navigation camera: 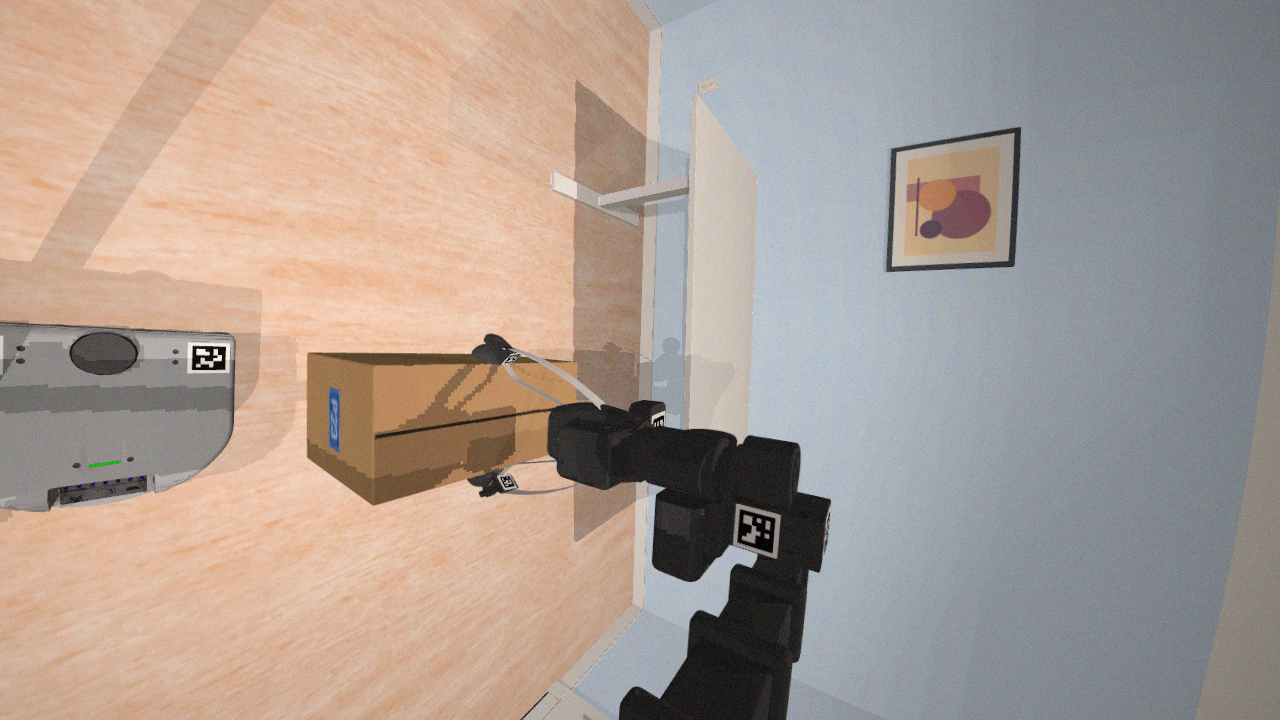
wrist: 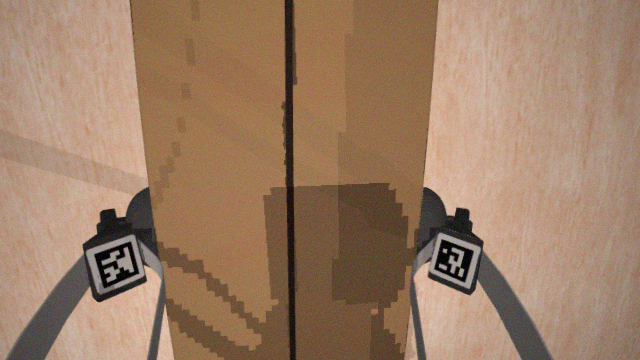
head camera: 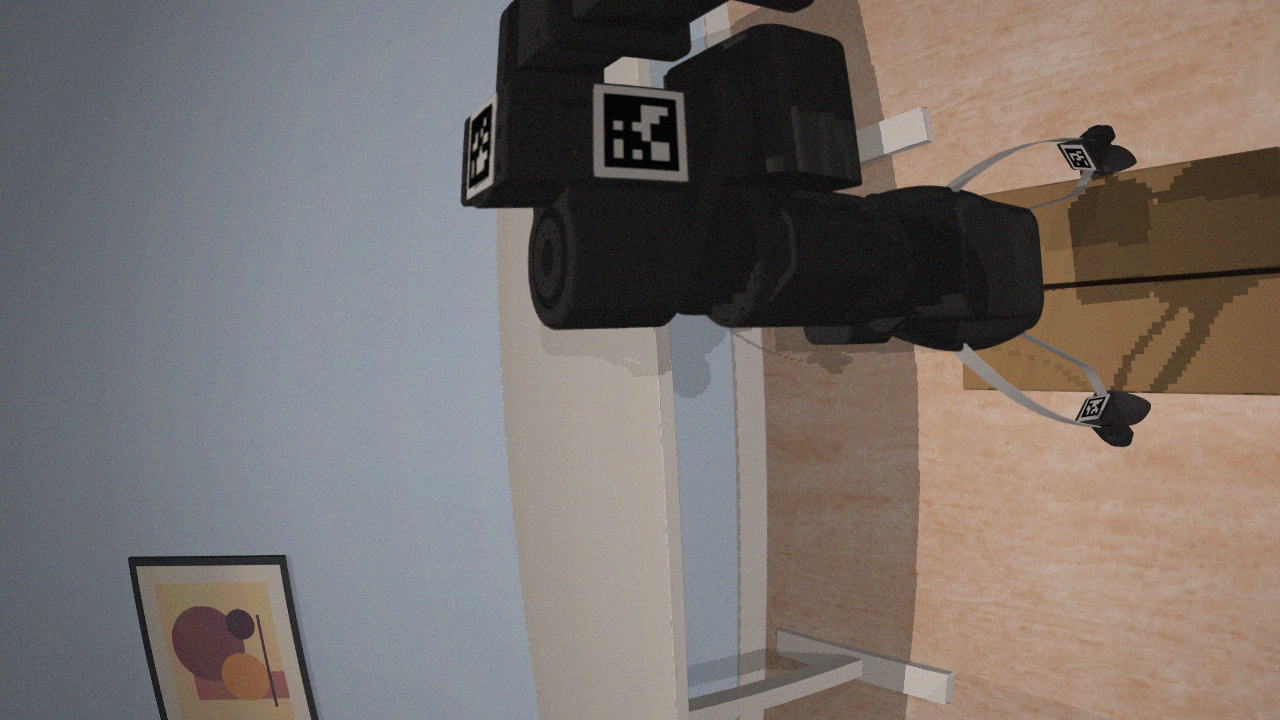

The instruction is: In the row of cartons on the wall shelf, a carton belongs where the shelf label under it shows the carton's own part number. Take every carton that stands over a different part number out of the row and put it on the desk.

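Frame: origin at the robot's base, x back, y right, z up, level; centimetres.
Where they show: gripper, fingertip midpoint: (navigation camera: 478,413) (head camera: 1132,284); robot's base at its link origin: (navigation camera: 107,351).
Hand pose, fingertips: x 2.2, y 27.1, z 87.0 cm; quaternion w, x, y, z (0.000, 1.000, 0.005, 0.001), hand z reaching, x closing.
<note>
Things, the pixels of their top centre, and the offset from my fingertips. Level surfaces: height alone.
- brown carton at its top centre: (head camera: 1102,284) (navigation camera: 500,416) dy +0.4, dx -0.2, dz +3.5 cm
- blue label at its top centre: (navigation camera: 340,421) dy -12.1, dx +0.1, dz -4.0 cm
- desk at its surface level: dz -15.0 cm
- wooden floor at its surface level: dz -86.9 cm
My gripper (head camera: 1116,286) (navigation camera: 491,416) (wrist: 292,213) is shut on a brown carton (head camera: 1208,344) (navigation camera: 411,394) (wrist: 225,125), one fingertip against each long side. A dark seam runs along the face towards the wrist. In the navigation view a blue label (navigation camera: 333,419) on its end face seems to read P23. The carton is held over the floor, between my base and the desk. The desk (head camera: 590,465) (navigation camera: 720,268) has a pale top and stands along the wall; my wrist hides part of it. The wall shelf, its labels and the carton row do not show.
My base (navigation camera: 116,429) is at the left of the navigation view. A desk foot (head camera: 926,682) (navigation camera: 572,186) reaches out over the wooden floor (head camera: 1074,537) (navigation camera: 402,223). A framed picture (head camera: 237,653) (navigation camera: 962,214) hangs on the blue wall (head camera: 313,268) (navigation camera: 895,402).
</note>
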